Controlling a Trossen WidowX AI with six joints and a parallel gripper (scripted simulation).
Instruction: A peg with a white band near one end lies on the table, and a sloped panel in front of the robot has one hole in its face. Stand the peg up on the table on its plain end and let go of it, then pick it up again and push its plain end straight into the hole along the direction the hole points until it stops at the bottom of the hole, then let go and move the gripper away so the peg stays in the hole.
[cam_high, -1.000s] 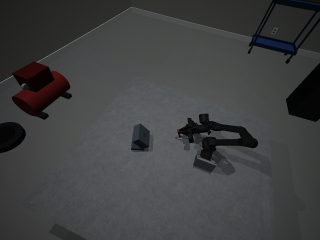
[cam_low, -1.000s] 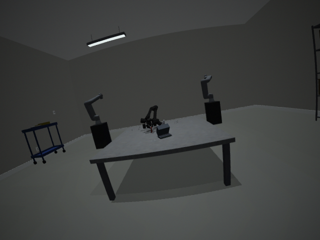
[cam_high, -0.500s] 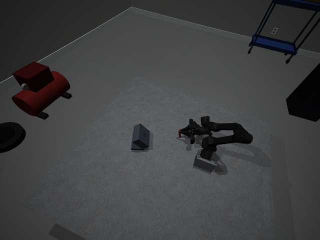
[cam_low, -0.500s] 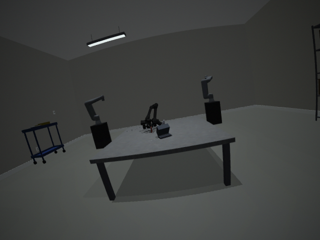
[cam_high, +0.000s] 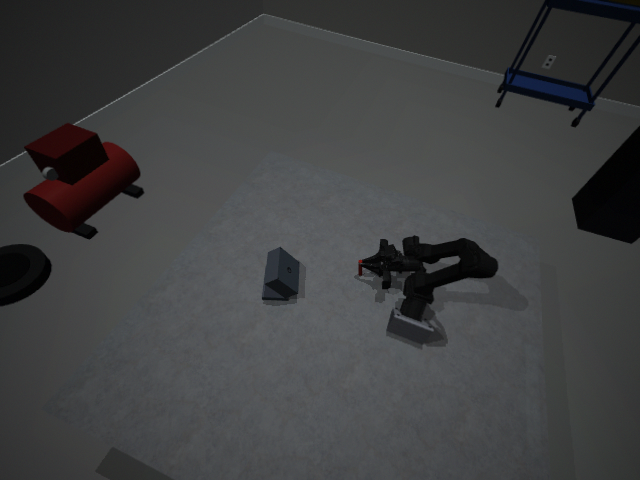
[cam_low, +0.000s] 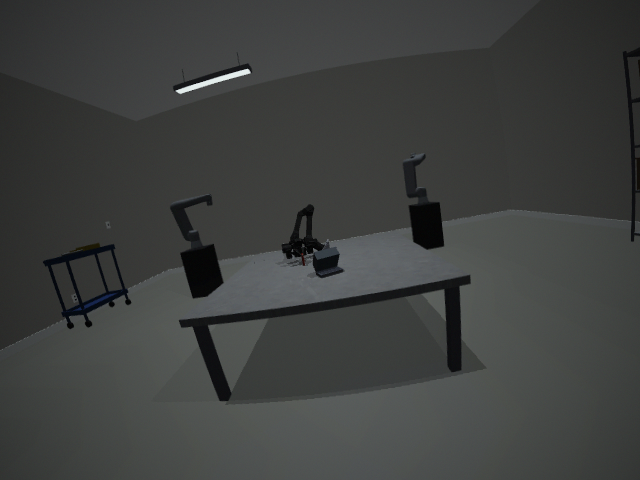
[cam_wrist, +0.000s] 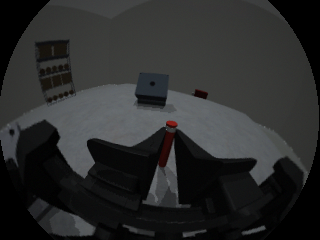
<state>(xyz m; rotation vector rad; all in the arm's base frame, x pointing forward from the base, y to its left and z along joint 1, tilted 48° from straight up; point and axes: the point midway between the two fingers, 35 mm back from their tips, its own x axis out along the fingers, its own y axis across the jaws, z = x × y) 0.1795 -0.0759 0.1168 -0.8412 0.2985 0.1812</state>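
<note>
The red peg is 10 mm below my gripper tip. Round my gripper tip: dark sloped panel: 240 mm ahead, 150 mm to the left.
</note>
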